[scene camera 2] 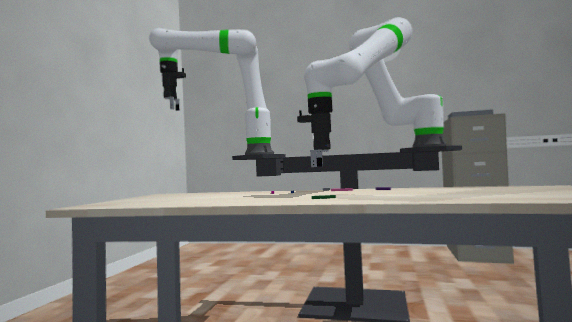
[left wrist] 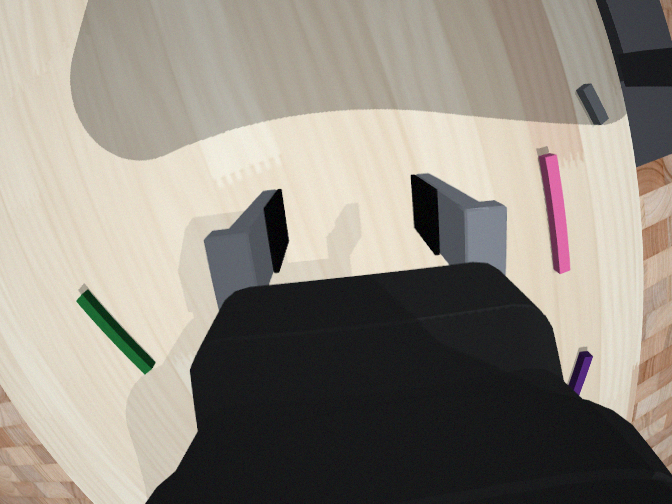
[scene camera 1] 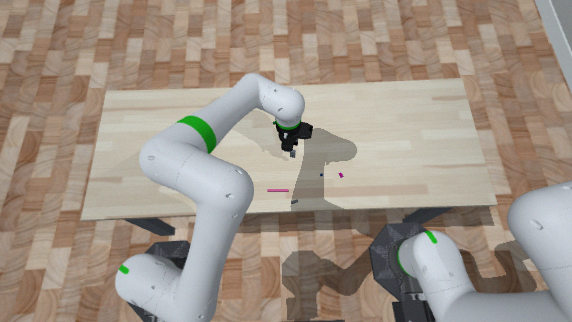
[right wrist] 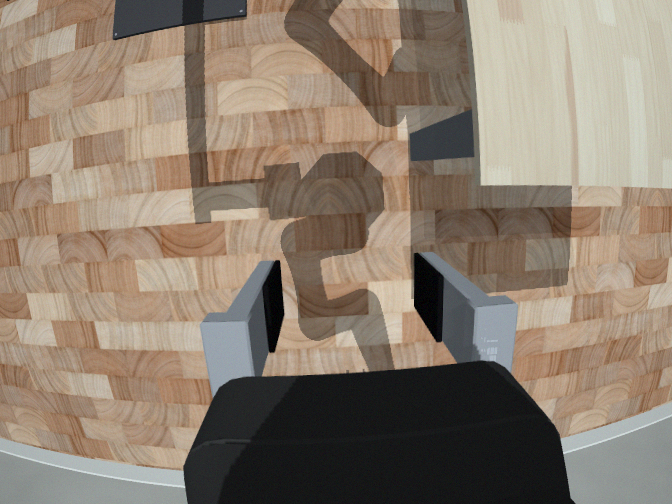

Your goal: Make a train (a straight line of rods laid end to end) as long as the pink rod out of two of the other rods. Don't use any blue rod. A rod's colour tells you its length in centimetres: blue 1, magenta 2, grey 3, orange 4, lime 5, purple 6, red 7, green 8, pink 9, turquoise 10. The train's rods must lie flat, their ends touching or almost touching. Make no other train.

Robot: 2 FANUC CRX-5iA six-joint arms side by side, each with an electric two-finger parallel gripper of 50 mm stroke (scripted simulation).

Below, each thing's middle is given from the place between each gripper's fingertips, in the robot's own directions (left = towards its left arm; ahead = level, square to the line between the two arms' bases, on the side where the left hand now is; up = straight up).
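Grey rod (left wrist: pixel 587 93): 200 mm behind my left hand (scene camera 2: pixel 317 166), 10 mm to the left, 120 mm below. Pink rod (left wrist: pixel 549 165): 80 mm to the left of my left hand, 140 mm behind, 120 mm below. Green rod (left wrist: pixel 93 308): 120 mm below my left hand, 200 mm ahead, 40 mm to the left.
Grey rod from my right hand: 300 mm ahead, 850 mm to the left, 460 mm below. Pink rod from my right hand: 460 mm below, 920 mm to the left, 360 mm ahead. Green rod from my right hand: 700 mm ahead, 880 mm to the left, 460 mm below.
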